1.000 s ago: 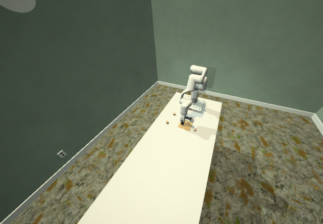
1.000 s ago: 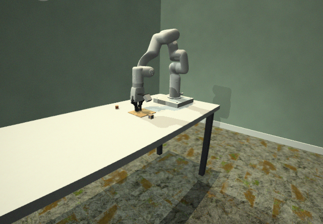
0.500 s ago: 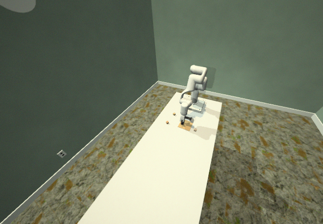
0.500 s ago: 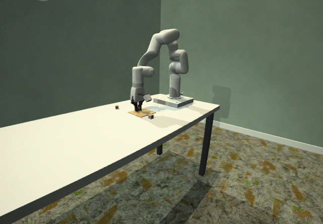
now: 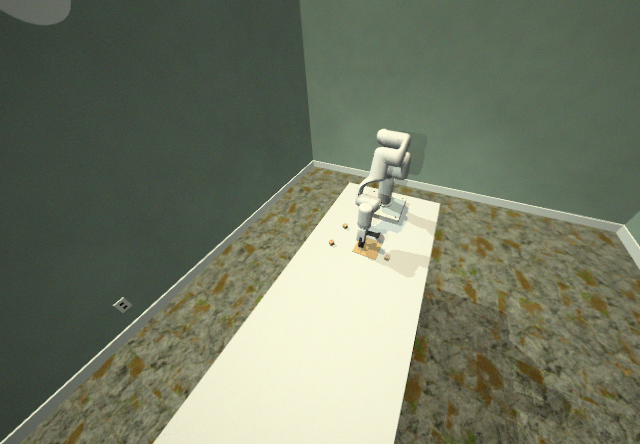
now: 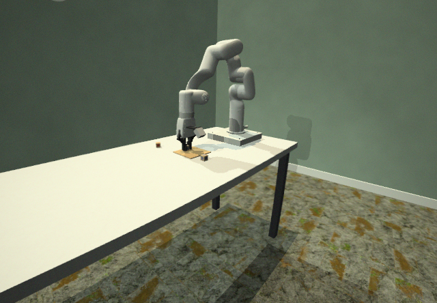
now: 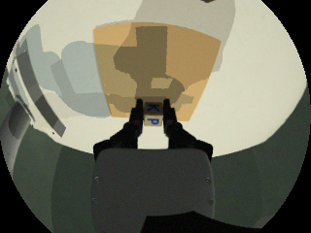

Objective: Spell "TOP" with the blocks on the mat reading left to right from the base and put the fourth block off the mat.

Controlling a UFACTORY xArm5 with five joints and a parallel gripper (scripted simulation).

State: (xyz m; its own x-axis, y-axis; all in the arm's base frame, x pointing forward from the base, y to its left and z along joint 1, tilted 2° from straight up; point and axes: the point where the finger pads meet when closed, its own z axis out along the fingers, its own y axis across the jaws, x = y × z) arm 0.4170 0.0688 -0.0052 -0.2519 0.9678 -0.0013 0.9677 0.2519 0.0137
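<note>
Right now my hand is 10 mm past the tan mat, 40 mm to the right of it and 20 mm above it.
</note>
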